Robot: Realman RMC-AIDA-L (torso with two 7-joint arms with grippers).
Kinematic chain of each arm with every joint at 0, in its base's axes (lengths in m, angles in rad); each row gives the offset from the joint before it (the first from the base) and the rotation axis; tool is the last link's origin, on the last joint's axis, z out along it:
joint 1: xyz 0 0 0.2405 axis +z
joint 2: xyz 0 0 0 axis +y
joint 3: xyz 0 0 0.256 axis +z
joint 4: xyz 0 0 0 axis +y
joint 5: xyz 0 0 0.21 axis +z
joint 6: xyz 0 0 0 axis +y
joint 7: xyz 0 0 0.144 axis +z
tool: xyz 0 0 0
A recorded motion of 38 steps. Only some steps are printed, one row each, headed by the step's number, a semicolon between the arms.
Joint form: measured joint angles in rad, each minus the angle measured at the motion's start. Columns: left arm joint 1, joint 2, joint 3, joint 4, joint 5, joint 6, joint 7; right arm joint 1, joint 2, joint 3, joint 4, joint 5, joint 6, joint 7.
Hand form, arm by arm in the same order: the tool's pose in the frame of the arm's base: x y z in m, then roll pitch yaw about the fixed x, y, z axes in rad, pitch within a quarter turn. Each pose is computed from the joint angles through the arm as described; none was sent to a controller.
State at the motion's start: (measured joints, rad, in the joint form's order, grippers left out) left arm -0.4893 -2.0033 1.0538 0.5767 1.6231 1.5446 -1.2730; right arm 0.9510 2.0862 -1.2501 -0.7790 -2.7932 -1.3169 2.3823
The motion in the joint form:
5: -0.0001 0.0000 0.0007 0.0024 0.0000 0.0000 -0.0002; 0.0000 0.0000 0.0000 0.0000 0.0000 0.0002 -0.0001
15: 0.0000 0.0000 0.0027 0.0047 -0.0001 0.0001 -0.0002; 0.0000 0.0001 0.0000 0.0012 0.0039 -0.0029 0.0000
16: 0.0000 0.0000 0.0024 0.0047 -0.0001 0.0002 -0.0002; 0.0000 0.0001 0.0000 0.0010 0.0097 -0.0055 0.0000
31: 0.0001 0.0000 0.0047 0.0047 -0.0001 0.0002 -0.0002; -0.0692 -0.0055 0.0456 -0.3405 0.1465 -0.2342 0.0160
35: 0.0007 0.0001 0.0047 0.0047 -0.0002 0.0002 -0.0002; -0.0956 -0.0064 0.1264 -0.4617 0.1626 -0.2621 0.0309
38: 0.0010 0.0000 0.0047 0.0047 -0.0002 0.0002 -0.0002; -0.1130 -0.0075 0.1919 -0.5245 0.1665 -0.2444 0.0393
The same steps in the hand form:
5: -0.2472 0.3211 -0.0074 -3.0391 -0.5972 0.2940; 0.1849 0.4152 -0.0348 -2.6222 -0.3832 -0.6567
15: -0.2468 0.3212 -0.0074 -3.0390 -0.5958 0.2914; 0.1848 0.4145 -0.0353 -2.6272 -0.3829 -0.6583
16: -0.2468 0.3212 -0.0074 -3.0389 -0.5960 0.2914; 0.1843 0.4140 -0.0358 -2.6329 -0.3804 -0.6585
31: -0.2468 0.3209 -0.0077 -3.0407 -0.5946 0.2915; 0.1350 0.4026 0.0015 -2.7342 -0.2393 -0.5763
35: -0.2470 0.3208 -0.0077 -3.0406 -0.5946 0.2921; 0.1251 0.4060 0.0286 -2.6963 -0.1244 -0.5747
38: -0.2471 0.3207 -0.0077 -3.0406 -0.5947 0.2924; 0.1236 0.4118 0.0492 -2.6453 -0.0275 -0.5788

